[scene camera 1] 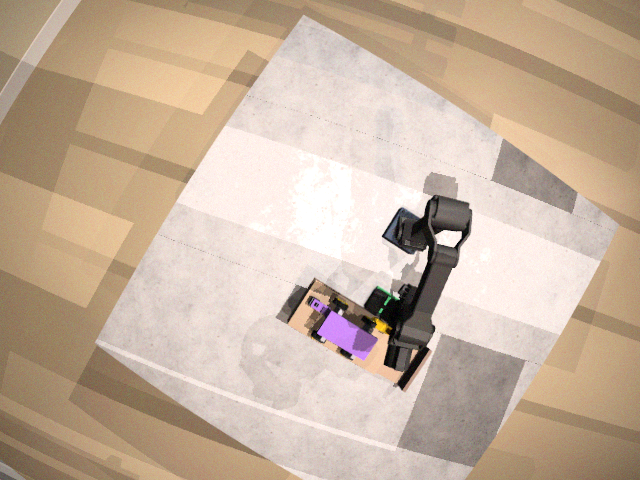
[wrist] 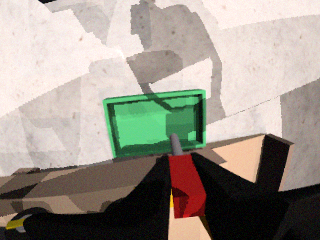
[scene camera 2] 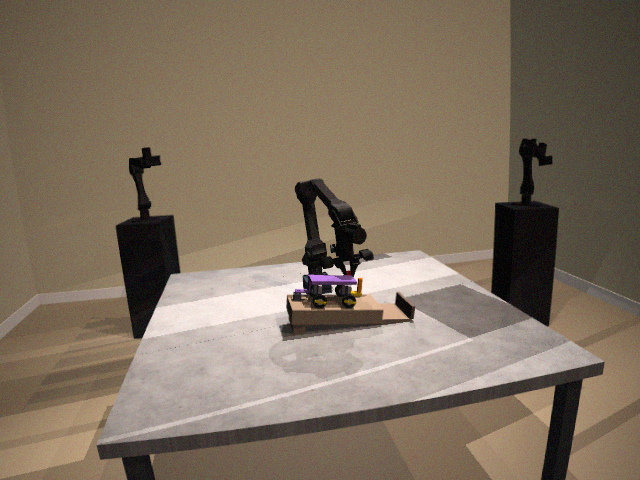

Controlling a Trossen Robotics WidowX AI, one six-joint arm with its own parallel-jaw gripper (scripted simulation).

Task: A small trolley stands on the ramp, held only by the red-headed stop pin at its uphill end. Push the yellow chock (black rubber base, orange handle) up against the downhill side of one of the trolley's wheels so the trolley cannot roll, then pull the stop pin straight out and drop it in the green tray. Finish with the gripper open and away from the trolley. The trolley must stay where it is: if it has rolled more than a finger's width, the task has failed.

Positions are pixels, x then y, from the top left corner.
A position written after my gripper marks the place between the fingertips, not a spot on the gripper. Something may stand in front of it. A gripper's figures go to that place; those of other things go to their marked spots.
My gripper (wrist: 179,160): 0.10 m from the lens. A red-headed stop pin (wrist: 188,194): 0.07 m from the lens. A green tray (wrist: 148,122): 0.19 m from the lens. A dark end wall (wrist: 277,153): 0.26 m from the lens. The marked spots on the green tray and the red-headed stop pin are 0.13 m apart.
